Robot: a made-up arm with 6 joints.
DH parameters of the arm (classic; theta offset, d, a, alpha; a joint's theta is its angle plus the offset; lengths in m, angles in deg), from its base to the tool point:
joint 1: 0 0.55 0 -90
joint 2: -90 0 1.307 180
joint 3: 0 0 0 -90
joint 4: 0 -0.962 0 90
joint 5: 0 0.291 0 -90
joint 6: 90 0 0 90
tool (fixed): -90 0 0 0
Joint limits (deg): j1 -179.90..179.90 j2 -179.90..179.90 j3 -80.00..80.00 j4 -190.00..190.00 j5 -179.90..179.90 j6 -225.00..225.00
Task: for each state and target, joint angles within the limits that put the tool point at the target. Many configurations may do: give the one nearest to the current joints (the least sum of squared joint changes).
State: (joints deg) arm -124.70 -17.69 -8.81 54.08 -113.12 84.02
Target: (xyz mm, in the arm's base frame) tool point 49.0 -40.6 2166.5
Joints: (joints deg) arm -122.59 -38.04 -18.66 102.53 -113.12 84.02
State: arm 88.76 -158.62 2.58 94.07 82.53 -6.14
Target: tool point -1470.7 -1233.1 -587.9
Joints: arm 41.26 -133.90 42.77 98.49 82.53 -6.14
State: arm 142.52 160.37 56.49 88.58 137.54 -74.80
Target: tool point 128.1 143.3 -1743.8
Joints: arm 125.31 178.22 75.33 49.92 137.54 -74.80
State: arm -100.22 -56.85 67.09 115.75 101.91 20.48
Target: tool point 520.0 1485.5 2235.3
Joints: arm -105.04 -45.18 69.39 113.67 101.91 20.48
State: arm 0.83 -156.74 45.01 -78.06 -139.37 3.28
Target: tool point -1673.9 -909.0 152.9
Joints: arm 26.22 -129.87 40.33 -74.86 -139.37 3.28
